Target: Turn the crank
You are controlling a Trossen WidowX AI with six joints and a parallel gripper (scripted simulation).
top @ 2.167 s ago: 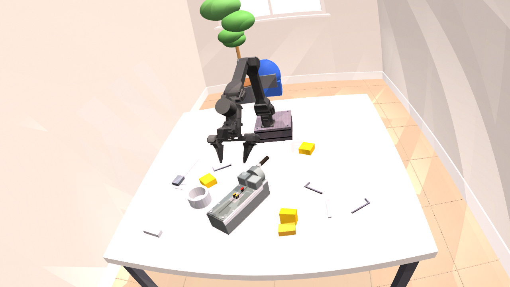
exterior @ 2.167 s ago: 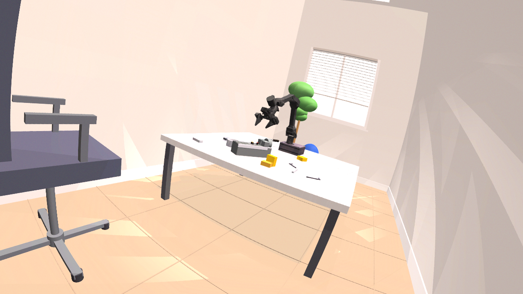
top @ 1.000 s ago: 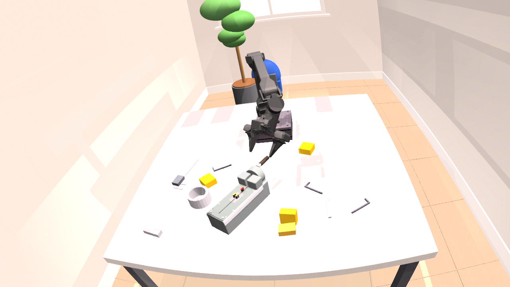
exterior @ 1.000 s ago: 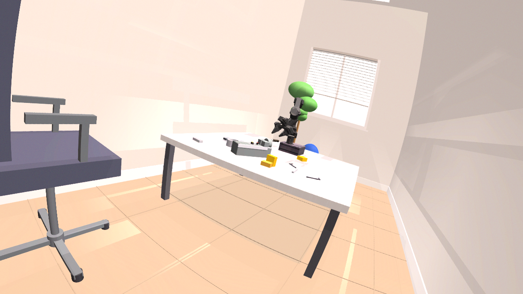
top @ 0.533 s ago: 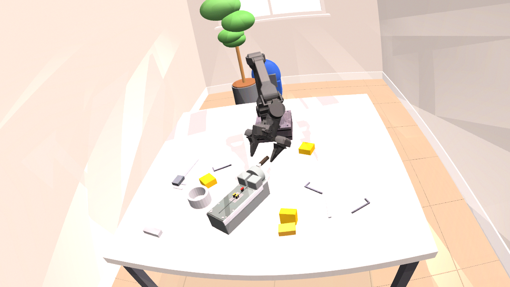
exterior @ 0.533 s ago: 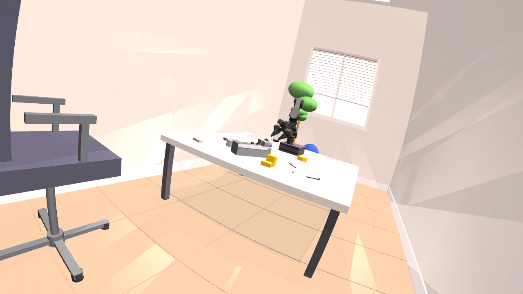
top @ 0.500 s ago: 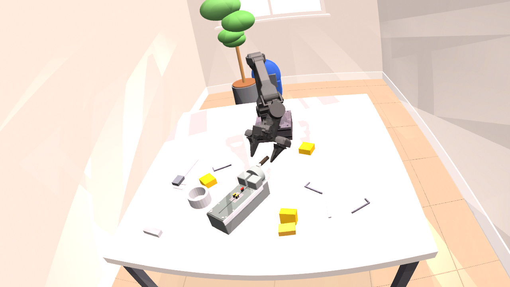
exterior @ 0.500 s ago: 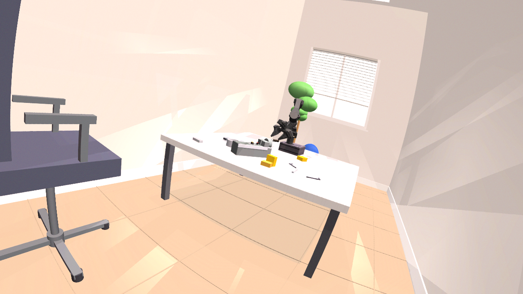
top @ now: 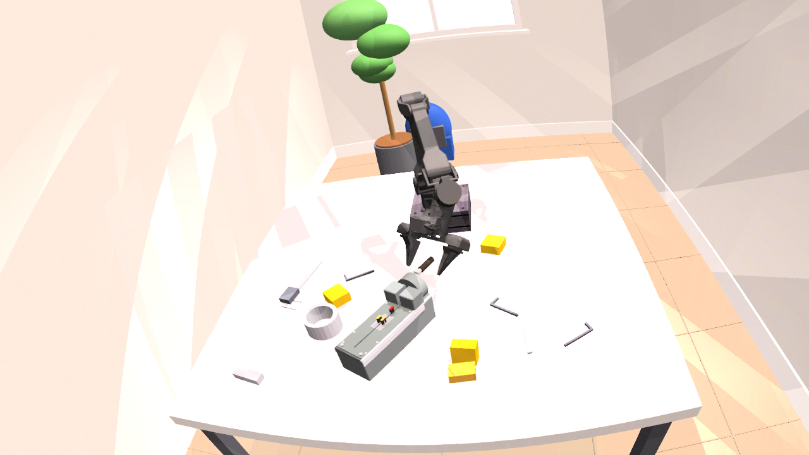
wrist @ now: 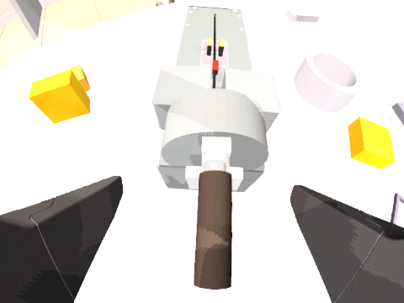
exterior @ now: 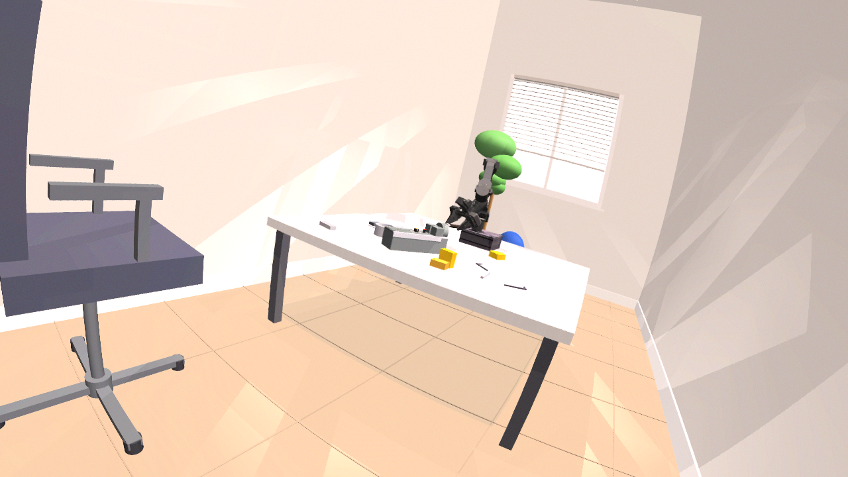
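The brown crank handle is 2 cm behind my gripper tip, 1 cm to the left of it and 1 cm above it. Round my gripper tip: red pointer: 11 cm ahead, 6 cm to the right, 3 cm below.
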